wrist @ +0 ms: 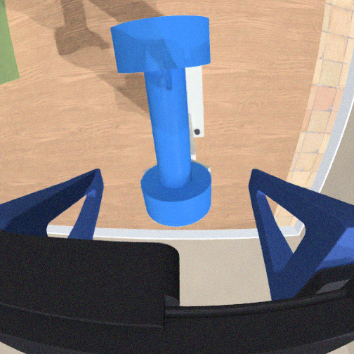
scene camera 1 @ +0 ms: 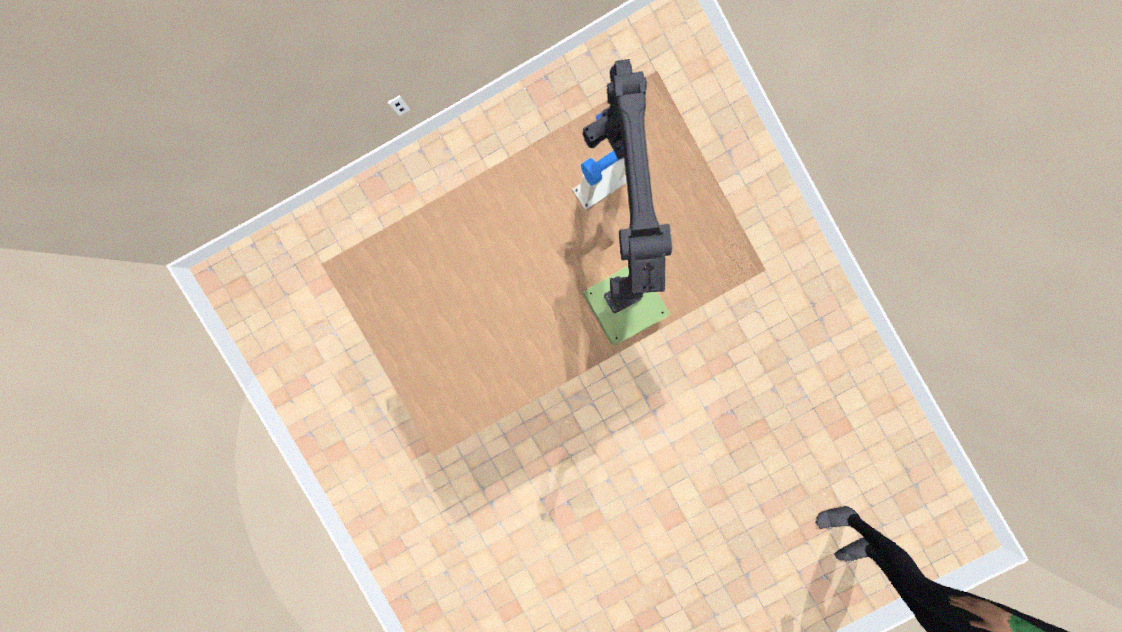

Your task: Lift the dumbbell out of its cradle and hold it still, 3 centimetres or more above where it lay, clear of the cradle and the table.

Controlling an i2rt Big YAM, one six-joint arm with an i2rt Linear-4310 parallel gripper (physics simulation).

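Places are measured from the arm's base along level axes (x back, y right, z up), in metres.
Pixels of known places: gripper, fingertip midpoint: [scene camera 1: 612,145]; arm's base, link origin: [scene camera 1: 622,296].
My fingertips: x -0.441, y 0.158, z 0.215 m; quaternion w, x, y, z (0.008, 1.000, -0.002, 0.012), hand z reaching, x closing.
Ahead of a thing's pixels: the offset from my fingertips to its top centre. "pt": to the spot under its first point. Level surfaces: height alone.
The blue dumbbell {dx +0.007, dy +0.001, dz -0.045 m} [scene camera 1: 592,170] [wrist: 170,120] rests on its white cradle {pt dx +0.037, dy -0.022, dz -0.308 m} [scene camera 1: 600,193] [wrist: 195,95], whose post is mostly hidden under it. In the wrist view the bar runs roughly upright, with one weight at the top and the other near the fingertips. My gripper [wrist: 175,176] is open and empty, its two blue fingers wide apart, one on each side of the dumbbell's near end. How far the fingertips stand above the dumbbell is hard to tell. In the scene view the arm hides most of the gripper and the dumbbell's far end.
The black arm [scene camera 1: 638,168] reaches over the wooden table {dz -0.316 m} [scene camera 1: 471,274] from its base on the green plate [scene camera 1: 628,323]. The cradle stands near the table's far edge. A person's dark-clad limbs [scene camera 1: 891,557] show at the lower right, off the table.
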